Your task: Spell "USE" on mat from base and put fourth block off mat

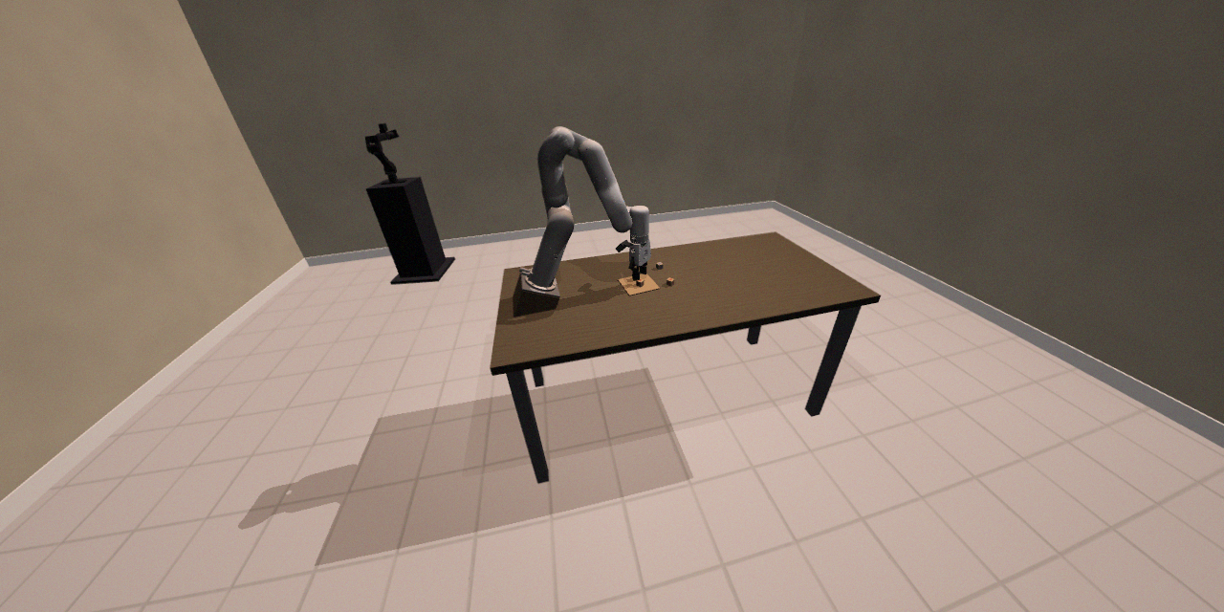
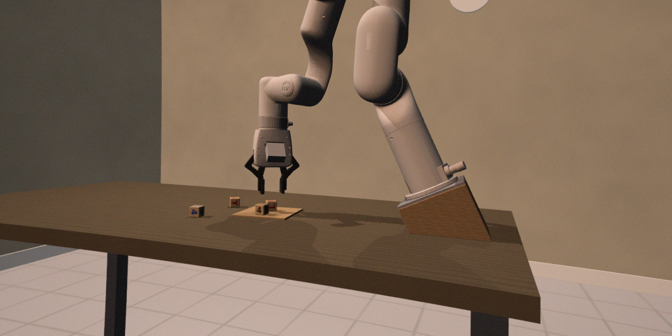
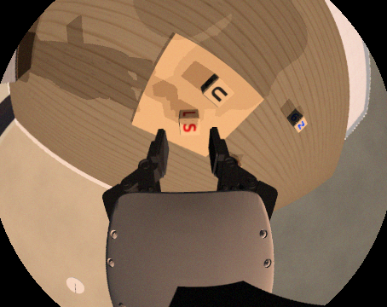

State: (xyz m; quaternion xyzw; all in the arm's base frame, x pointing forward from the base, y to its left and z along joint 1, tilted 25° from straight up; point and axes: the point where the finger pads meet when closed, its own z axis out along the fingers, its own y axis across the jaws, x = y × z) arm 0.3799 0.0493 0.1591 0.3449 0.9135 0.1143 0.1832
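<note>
My hand is 70 mm above the tan mat and 20 mm to the right of it.
</note>
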